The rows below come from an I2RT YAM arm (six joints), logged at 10 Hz.
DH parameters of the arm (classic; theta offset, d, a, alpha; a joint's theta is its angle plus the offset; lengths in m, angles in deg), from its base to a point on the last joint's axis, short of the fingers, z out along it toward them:
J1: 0 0.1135 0.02 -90
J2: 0 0 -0.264 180
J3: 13.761 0 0.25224 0
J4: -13.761 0 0.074 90
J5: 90 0 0 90
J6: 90 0.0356 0 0
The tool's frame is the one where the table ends.
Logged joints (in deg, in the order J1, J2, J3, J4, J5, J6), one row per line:
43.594 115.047 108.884 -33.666 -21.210 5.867
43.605 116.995 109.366 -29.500 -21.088 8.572
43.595 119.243 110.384 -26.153 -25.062 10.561
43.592 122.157 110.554 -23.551 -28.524 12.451
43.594 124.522 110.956 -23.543 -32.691 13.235
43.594 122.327 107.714 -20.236 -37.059 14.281
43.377 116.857 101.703 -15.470 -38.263 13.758
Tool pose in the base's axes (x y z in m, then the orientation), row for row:
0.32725 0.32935 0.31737 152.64 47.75 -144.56
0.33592 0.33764 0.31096 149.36 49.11 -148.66
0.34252 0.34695 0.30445 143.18 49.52 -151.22
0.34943 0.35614 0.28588 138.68 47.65 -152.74
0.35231 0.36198 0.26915 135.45 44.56 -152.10
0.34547 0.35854 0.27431 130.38 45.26 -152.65
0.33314 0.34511 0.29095 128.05 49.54 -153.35
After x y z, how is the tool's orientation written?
As angles about the fixed x, y, z axes (roll, pitch, yaw), in degrees.
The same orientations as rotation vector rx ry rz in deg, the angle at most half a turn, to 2 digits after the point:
-54.76 123.75 49.32
-51.58 122.67 51.12
-51.70 121.11 56.88
-51.97 121.94 61.52
-53.80 123.86 66.09
-55.44 121.18 71.67
-56.48 115.83 72.98

